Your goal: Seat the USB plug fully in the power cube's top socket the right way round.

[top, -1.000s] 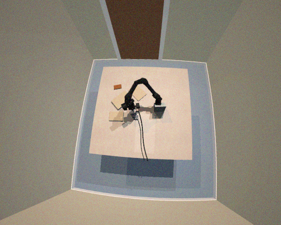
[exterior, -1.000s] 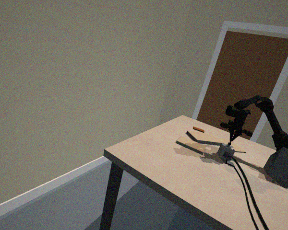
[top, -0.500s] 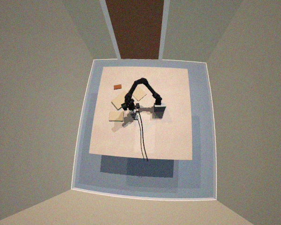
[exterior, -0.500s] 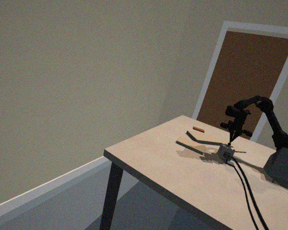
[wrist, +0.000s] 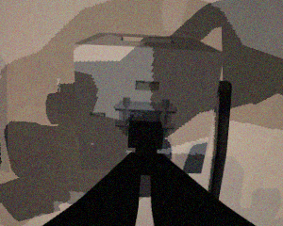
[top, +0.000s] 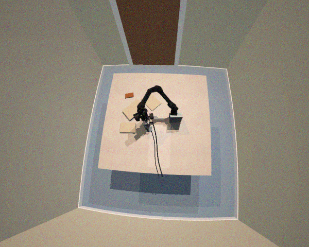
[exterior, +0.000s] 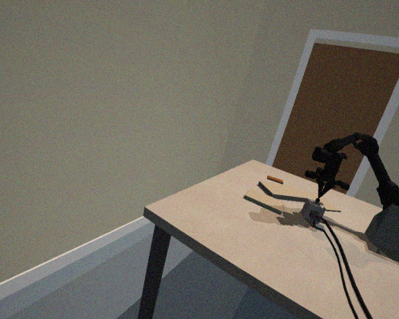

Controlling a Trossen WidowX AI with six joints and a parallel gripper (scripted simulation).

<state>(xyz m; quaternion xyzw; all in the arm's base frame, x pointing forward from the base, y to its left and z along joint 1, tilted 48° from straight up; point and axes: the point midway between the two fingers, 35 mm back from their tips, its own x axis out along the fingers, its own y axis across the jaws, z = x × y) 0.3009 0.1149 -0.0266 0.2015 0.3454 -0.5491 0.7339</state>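
My gripper tip is now 20 mm above the USB plug. Round my gripper tip: USB socket 40 mm below; then small orange block 280 mm ahead, 350 mm to the right, 110 mm below.
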